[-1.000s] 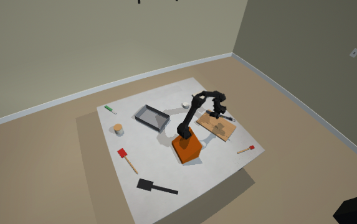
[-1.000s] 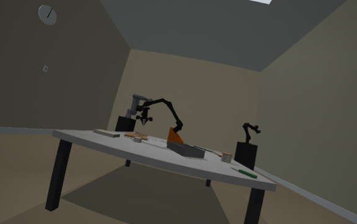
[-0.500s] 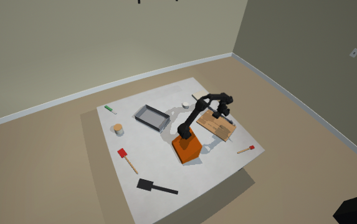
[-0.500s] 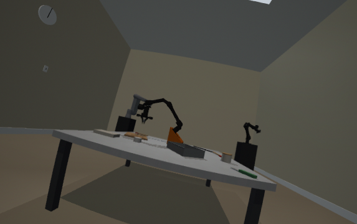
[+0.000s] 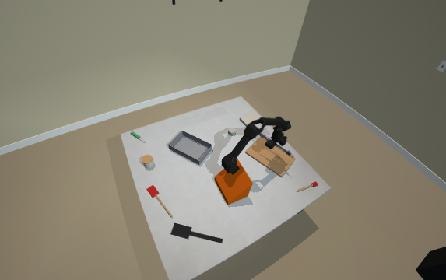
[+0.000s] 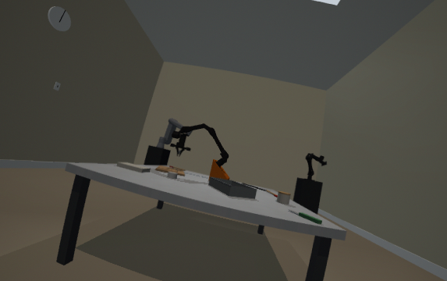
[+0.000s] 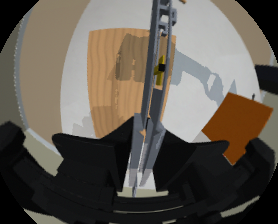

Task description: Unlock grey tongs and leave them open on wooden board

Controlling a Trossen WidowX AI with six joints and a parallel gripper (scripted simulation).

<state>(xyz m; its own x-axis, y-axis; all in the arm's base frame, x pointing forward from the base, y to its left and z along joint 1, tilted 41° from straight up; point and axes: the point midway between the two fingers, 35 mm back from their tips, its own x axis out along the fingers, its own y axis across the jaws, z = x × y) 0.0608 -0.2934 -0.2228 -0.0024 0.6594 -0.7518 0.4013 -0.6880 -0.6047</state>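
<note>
Right now the wooden board is 140 mm below my gripper tip, 30 mm to the right of it and 10 mm ahead of it. The rest, counted from my gripper tip: beige slab: 450 mm ahead, 130 mm below, 110 mm to the right; red-tipped brush: 370 mm behind, 150 mm to the right, 140 mm below; white puck: 370 mm ahead, 150 mm to the left, 130 mm below.
</note>
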